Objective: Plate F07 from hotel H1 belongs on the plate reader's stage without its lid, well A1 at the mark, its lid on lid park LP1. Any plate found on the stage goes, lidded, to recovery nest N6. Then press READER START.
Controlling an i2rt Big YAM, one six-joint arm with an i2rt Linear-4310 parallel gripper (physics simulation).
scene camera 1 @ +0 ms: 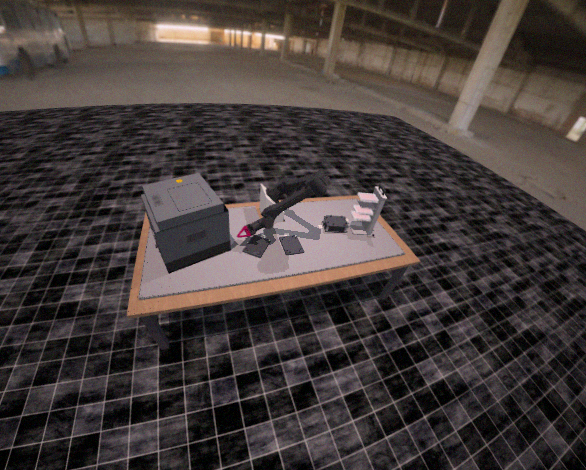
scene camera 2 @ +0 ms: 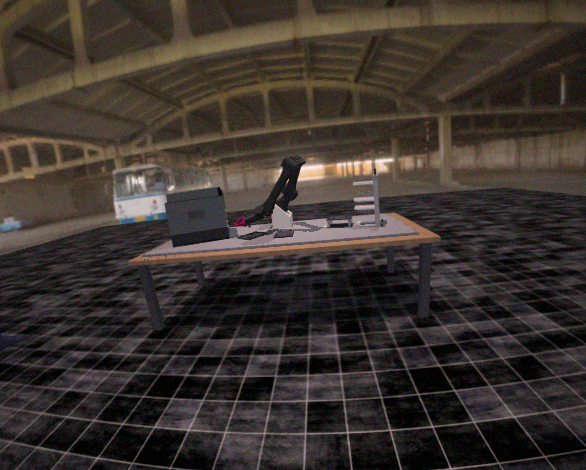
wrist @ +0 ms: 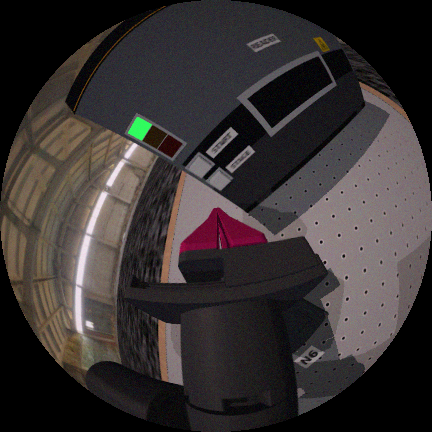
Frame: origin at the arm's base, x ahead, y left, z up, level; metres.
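Where they show: gripper, fingertip midpoint: (scene camera 1: 237, 236) (scene camera 2: 234, 224) (wrist: 216, 212); arm's base at its link origin: (scene camera 1: 271, 197) (scene camera 2: 280, 206).
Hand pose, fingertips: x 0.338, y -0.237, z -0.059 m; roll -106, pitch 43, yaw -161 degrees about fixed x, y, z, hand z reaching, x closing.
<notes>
Each offset is from my fingertips to the top centre of the thing. "spot": to the spot under its first point. Level surfaces: height alone.
The grey reader @(dx -0.057, dy -0.293, dz +0.264 m) (scene camera 1: 192, 235) (scene camera 2: 197, 215) (wrist: 175, 65) stands at the table's left. In the wrist view its front shows a START button @(dx +0.008, dy -0.050, dz +0.037 m) (wrist: 200, 164), a STAGE button @(dx +0.008, dy -0.050, dz +0.005 m) (wrist: 219, 179), a lit green lamp @(dx +0.008, dy -0.050, dz +0.120 m) (wrist: 139, 128) and a dark framed window @(spot: dx -0.125, dy -0.119, dz +0.018 m) (wrist: 292, 92). My gripper (scene camera 1: 244, 232) (scene camera 2: 240, 221) (wrist: 216, 212) is shut and empty, its magenta tips in front of the reader and apparently apart from the buttons. The hotel (scene camera 1: 378, 212) (scene camera 2: 376, 200) at the right holds pale plates; their labels are unreadable. The N6 label @(spot: dx -0.097, dy +0.168, dz -0.088 m) (wrist: 309, 356) shows beside my wrist. The stage and LP1 cannot be made out.
Two dark flat fixtures @(spot: dx +0.009, dy +0.115, dz -0.077 m) (scene camera 1: 256, 246) @(spot: dx +0.005, dy +0.338, dz -0.079 m) (scene camera 1: 291, 245) lie on the pale perforated board @(dz -0.089 m) (scene camera 1: 200, 277) near the arm. A dark low device (scene camera 1: 335, 223) (scene camera 2: 339, 222) stands between the arm's base (scene camera 2: 282, 217) and the hotel. A wooden edge (scene camera 1: 270, 291) borders the board.
</notes>
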